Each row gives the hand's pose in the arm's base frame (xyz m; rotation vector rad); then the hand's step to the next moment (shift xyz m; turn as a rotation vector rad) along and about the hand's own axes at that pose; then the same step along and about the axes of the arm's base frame.
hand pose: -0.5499 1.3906 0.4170 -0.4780 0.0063 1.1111
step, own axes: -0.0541 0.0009 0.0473 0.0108 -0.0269 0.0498
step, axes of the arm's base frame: -0.0362 -0.0285 0.0552 0.0166 0.0183 0.0520
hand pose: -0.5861 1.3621 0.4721 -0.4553 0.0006 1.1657
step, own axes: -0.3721 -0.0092 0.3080 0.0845 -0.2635 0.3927
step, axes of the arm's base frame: -0.2139 -0.2254 0.3699 0.1761 0.1278 0.4283
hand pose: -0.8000 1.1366 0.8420 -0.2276 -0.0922 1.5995
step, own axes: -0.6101 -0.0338 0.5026 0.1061 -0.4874 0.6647
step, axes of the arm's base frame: -0.0524 -0.5650 0.5513 0.3397 0.1813 0.7365
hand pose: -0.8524 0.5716 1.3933 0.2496 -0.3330 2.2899
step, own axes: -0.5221 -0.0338 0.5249 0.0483 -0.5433 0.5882
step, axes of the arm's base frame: 0.4121 -0.5035 0.3548 0.4140 0.2020 0.6567
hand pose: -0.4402 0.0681 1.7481 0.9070 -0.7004 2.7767
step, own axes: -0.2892 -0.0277 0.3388 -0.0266 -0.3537 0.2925
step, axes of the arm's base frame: 0.4188 -0.1311 0.0815 0.2691 0.1748 0.3292
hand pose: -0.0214 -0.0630 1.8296 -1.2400 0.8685 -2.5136
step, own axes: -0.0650 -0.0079 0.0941 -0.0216 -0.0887 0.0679
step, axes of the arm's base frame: 0.1143 -0.0051 0.0066 0.0726 0.0524 0.0702
